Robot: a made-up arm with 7 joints.
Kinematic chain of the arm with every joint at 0, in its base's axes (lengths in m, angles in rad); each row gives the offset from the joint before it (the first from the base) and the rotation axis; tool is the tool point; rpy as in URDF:
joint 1: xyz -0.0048 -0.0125 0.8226 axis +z
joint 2: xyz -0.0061 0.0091 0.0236 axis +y
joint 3: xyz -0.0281 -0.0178 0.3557 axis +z
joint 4: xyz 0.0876 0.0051 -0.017 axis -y
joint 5: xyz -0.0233 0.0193 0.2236 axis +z
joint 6: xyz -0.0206 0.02 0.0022 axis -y
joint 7: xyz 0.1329 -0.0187 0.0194 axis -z
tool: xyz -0.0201 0.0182 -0.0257 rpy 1.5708 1.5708 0
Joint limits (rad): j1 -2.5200..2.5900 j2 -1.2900..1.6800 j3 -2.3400..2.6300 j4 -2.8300..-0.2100 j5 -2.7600..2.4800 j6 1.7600..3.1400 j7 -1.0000..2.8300
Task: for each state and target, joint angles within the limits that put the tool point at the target. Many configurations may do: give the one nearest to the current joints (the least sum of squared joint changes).
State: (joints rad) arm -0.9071 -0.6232 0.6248 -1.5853 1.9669 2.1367 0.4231
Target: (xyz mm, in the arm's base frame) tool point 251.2 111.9 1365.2
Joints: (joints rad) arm -0.9609 -0.4508 0.8687 -1.3406 1.9024 1.9523 0.4895
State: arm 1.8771 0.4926 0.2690 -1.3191 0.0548 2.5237 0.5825
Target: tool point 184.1 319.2 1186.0
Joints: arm 1.3233 -0.0313 -0.2754 -2.0441 0.2395 2.5169 0.4618
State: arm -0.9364 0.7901 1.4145 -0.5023 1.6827 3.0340 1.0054
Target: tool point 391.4 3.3 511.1
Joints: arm -0.3934 1.6800 0.8571 -1.2532 2.0269 2.9288 1.1198
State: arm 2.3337 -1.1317 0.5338 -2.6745 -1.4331 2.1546 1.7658
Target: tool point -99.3 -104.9 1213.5
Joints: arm 2.3578 -1.2120 0.0767 -2.2761 -1.3323 2.0447 1.7954
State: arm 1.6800 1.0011 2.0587 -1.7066 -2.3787 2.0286 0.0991
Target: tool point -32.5 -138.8 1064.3
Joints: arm 1.9171 0.9471 2.4591 -2.5483 -2.4101 2.3294 0.1345
